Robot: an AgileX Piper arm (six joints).
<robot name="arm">
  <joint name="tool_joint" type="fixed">
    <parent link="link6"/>
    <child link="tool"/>
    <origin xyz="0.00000 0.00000 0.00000" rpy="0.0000 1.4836 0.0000"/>
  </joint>
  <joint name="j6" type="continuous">
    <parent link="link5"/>
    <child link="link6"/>
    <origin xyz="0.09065 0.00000 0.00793"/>
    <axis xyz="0.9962 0 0.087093"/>
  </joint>
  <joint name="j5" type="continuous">
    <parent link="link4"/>
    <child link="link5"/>
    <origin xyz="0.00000 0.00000 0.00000"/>
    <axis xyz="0 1 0"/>
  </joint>
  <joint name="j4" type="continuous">
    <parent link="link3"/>
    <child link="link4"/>
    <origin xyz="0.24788 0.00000 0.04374"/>
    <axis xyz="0.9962 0 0.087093"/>
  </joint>
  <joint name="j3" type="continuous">
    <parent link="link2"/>
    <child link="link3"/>
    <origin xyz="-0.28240 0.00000 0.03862"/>
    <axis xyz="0 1 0"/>
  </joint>
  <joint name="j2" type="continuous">
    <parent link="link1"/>
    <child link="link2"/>
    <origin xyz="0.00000 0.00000 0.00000"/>
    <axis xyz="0 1 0"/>
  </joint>
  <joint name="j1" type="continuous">
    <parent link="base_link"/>
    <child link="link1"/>
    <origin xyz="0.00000 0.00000 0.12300"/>
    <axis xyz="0 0 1"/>
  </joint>
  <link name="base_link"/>
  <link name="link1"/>
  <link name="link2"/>
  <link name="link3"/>
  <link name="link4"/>
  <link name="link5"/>
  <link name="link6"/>
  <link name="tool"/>
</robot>
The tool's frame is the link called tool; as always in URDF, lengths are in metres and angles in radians. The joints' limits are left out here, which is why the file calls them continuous.
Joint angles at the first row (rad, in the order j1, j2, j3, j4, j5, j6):
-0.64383, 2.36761, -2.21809, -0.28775, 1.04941, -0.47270
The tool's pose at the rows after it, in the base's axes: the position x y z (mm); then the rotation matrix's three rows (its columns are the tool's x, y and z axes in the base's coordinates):
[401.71 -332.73 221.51], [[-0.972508 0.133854 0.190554], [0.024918 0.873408 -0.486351], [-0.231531 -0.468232 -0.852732]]
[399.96 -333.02 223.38], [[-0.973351 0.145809 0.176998], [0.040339 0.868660 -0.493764], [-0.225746 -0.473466 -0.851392]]
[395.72 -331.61 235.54], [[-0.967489 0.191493 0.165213], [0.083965 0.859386 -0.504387], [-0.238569 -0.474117 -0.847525]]
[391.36 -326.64 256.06], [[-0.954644 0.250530 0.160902], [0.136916 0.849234 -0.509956], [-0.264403 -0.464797 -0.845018]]
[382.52 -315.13 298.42], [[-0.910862 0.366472 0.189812], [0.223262 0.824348 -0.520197], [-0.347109 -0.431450 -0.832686]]
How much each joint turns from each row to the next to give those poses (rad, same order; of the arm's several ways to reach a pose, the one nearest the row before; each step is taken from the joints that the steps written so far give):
0.00000, -0.00002, 0.00003, -0.03415, 0.00171, 0.01025
-0.00001, -0.00363, 0.00000, -0.01497, 0.01086, 0.01693
0.00000, -0.02116, -0.00675, -0.01302, 0.02993, 0.04267
0.00426, -0.02967, -0.02497, -0.00112, 0.05292, 0.04747
0.00693, -0.06322, -0.04861, 0.01764, 0.07501, 0.08758

